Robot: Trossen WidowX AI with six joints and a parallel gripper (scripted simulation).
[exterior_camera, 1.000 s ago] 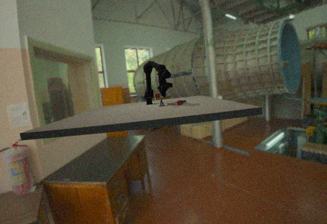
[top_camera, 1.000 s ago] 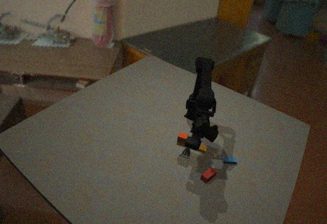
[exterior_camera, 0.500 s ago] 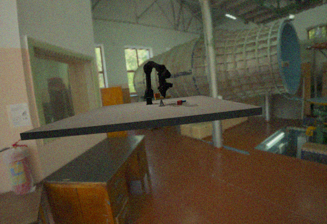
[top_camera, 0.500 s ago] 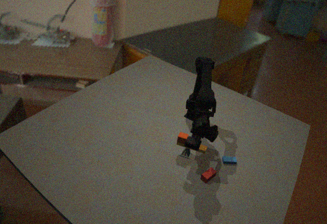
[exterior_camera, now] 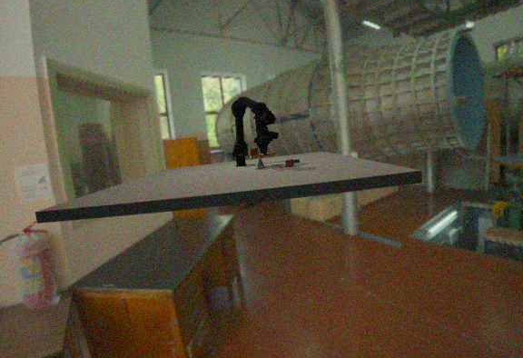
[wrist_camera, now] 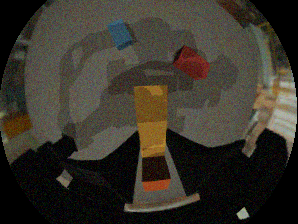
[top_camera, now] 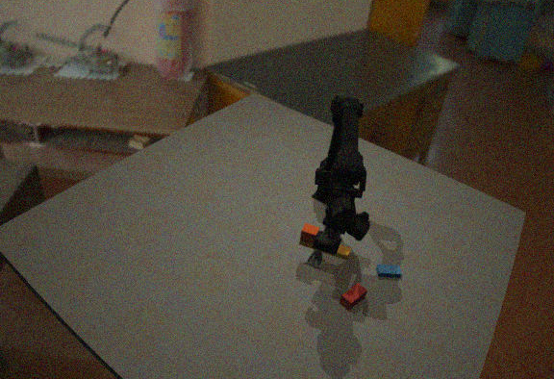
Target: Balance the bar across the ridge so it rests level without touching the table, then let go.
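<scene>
Now: the bar 10 mm ahead of my gripper tip, 30 mm to the right of it and 10 mm above it. The rest, counted from my gripper tip: red block (60 mm ahead, 120 mm to the left, 50 mm below); blue block (90 mm behind, 160 mm to the left, 60 mm below).
</scene>
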